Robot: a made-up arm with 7 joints. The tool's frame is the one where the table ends. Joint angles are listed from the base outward.
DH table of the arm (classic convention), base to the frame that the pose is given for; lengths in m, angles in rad. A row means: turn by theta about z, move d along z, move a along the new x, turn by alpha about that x. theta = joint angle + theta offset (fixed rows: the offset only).
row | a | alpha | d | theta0
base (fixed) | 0 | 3.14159 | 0 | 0
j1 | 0 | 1.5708 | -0.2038 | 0
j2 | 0 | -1.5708 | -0.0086 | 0
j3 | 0 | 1.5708 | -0.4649 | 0
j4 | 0 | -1.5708 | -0.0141 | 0
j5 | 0 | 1.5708 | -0.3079 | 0
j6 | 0 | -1.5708 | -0.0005 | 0
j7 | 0 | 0 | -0.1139 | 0
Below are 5 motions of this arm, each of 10 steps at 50 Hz.
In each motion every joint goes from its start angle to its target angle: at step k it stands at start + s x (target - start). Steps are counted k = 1, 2, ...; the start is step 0. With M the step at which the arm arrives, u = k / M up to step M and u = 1 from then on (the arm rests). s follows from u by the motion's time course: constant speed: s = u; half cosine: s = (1 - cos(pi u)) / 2; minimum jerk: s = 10 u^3 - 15 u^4 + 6 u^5.
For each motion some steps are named. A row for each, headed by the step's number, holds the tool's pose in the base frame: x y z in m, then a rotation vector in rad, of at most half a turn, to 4 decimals.
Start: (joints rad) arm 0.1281 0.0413 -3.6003 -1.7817 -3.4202 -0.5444 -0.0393
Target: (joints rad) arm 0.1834 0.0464 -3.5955 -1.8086 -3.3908 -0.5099 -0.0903
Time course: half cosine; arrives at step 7
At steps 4, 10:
4: 0.4082 0.1058 0.6138 -2.3031 -0.5941 1.8644
10: 0.4109 0.0971 0.6075 -2.2734 -0.5783 1.8819

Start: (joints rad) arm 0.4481 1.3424 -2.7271 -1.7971 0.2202 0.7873 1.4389
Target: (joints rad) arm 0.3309 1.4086 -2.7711 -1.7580 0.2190 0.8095 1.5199
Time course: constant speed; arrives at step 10
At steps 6, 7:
6: 0.4431 -0.3138 -0.0805 -0.8289 -0.2129 1.3300
7: 0.4473 -0.3069 -0.0840 -0.8271 -0.2196 1.3501

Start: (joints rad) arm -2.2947 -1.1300 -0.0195 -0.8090 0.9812 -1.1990 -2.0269
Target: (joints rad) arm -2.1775 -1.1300 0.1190 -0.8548 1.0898 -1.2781 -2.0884
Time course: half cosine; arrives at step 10
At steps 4, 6, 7, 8, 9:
4: 0.3949 -0.6062 0.2219 -1.0921 -0.6439 -2.2959
6: 0.3573 -0.6245 0.2249 -1.2222 -0.6338 -2.3063
7: 0.3401 -0.6320 0.2265 -1.2815 -0.6280 -2.3090
8: 0.3265 -0.6376 0.2279 -1.3288 -0.6230 -2.3102
9: 0.3177 -0.6410 0.2288 -1.3593 -0.6195 -2.3106

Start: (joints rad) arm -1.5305 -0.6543 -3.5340 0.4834 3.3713 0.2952 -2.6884
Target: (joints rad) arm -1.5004 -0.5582 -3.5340 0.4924 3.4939 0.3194 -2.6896
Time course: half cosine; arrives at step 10
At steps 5, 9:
5: 0.0348 -0.6135 0.8125 -1.5333 2.1588 0.9582
9: 0.0306 -0.5853 0.8391 -1.5005 2.2660 0.9381

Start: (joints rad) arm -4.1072 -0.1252 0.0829 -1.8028 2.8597 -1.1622 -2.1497
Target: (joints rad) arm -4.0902 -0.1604 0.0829 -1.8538 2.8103 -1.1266 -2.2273
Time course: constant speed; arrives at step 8
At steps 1, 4, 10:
1: 0.2726 0.3261 0.6311 -0.1172 -2.3861 0.5726
4: 0.2793 0.3279 0.6169 -0.0920 -2.3350 0.5784
10: 0.2877 0.3294 0.5978 -0.0607 -2.2664 0.5821

